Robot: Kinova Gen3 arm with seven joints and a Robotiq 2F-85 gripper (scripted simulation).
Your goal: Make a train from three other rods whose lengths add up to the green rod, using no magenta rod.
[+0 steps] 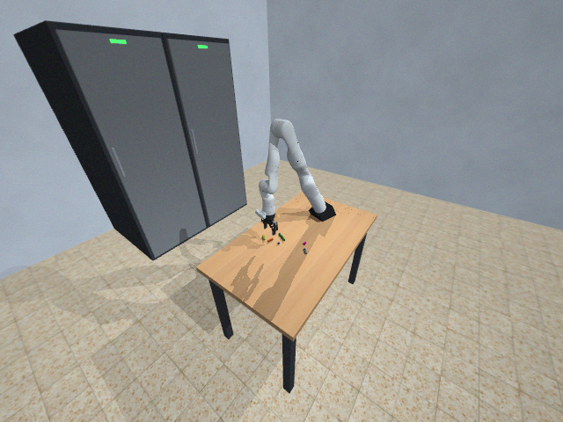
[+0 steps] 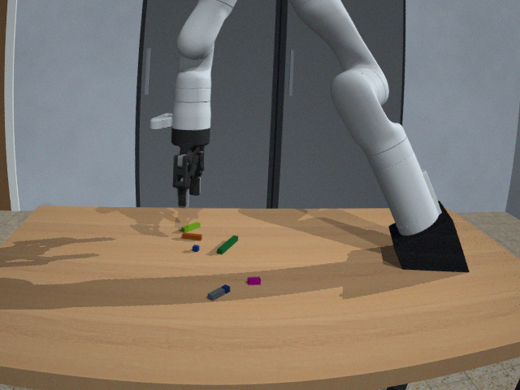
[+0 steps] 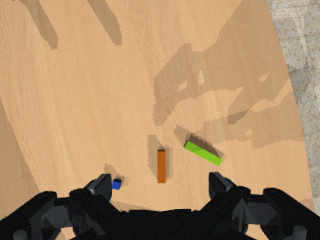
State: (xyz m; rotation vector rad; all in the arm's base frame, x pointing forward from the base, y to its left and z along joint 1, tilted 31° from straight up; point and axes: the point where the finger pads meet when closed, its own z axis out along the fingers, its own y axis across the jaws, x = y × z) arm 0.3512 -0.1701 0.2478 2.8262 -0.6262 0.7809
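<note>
The orange rod lies 10 mm behind my hand and 80 mm below it. From my hand the other things lie so: green rod 60 mm behind, 60 mm to the left, 80 mm below; lime rod 20 mm behind, 50 mm to the right, 80 mm below; magenta rod 60 mm behind, 220 mm to the left, 80 mm below.
</note>
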